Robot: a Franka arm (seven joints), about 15 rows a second.
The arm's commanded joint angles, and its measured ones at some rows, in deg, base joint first. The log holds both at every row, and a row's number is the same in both.
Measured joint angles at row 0: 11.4 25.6 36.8 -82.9 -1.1 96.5 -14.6
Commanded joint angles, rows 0 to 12: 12.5 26.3 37.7 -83.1 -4.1 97.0 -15.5; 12.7 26.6 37.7 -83.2 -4.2 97.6 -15.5; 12.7 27.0 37.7 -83.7 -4.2 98.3 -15.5; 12.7 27.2 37.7 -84.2 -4.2 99.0 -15.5; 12.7 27.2 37.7 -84.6 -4.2 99.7 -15.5; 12.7 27.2 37.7 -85.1 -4.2 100.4 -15.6; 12.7 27.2 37.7 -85.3 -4.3 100.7 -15.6; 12.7 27.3 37.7 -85.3 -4.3 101.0 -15.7; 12.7 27.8 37.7 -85.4 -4.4 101.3 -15.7; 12.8 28.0 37.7 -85.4 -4.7 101.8 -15.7; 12.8 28.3 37.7 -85.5 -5.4 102.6 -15.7; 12.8 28.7 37.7 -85.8 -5.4 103.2 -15.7; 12.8 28.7 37.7 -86.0 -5.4 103.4 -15.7
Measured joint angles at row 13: 12.6 27.9 37.5 -85.9 -4.2 102.0 -14.8
